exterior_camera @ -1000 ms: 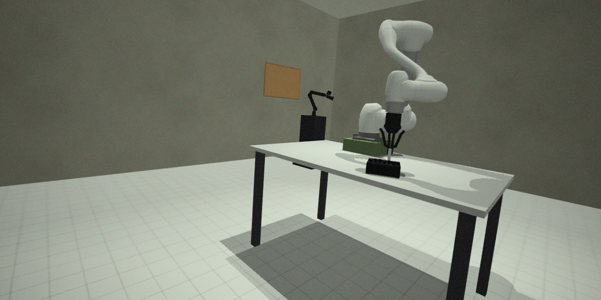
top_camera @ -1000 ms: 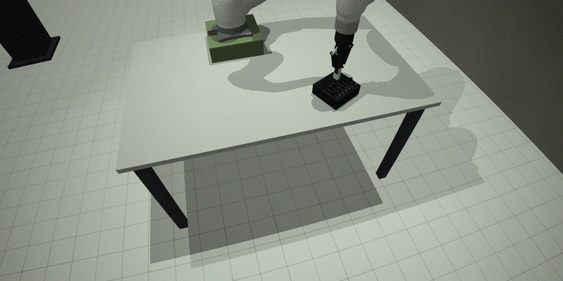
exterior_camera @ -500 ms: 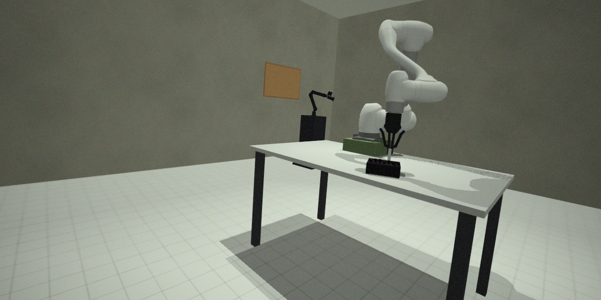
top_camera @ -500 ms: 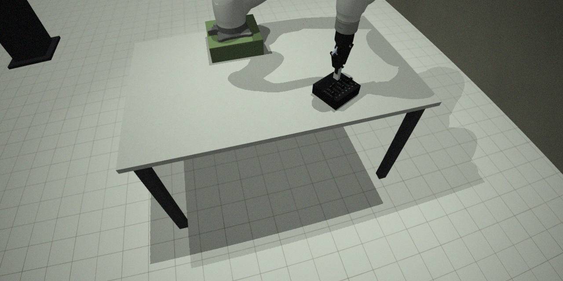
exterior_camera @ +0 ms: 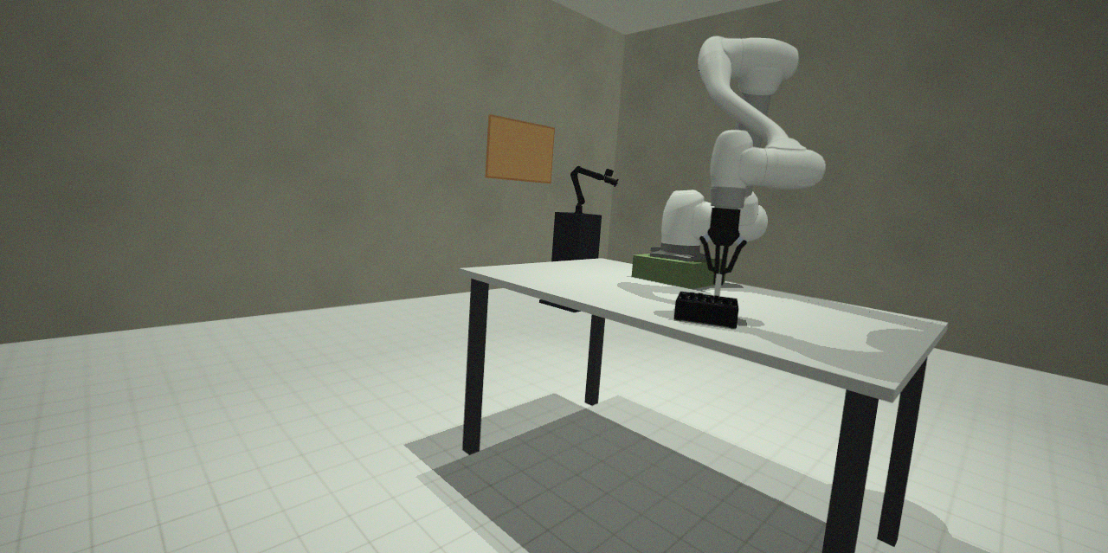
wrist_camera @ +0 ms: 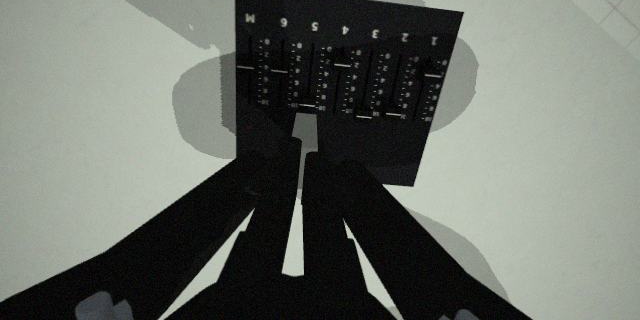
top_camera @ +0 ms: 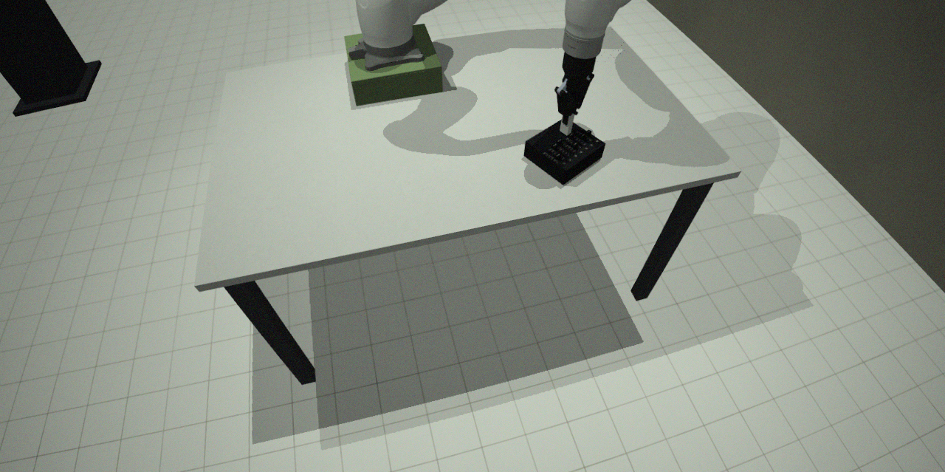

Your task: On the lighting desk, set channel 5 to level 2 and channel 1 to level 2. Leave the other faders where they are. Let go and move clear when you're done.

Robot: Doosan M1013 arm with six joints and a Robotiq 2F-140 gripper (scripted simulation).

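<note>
My gripper is now 20 mm short of the channel 5 fader cap, 10 mm to the right of it and 30 mm above it. Also, from my hand: channel 3 fader cap: 30 mm ahead, 30 mm to the right, 30 mm below; channel 6 fader cap: 30 mm ahead, 40 mm to the left, 30 mm below; channel 4 fader cap: 60 mm ahead, 30 mm below.
</note>
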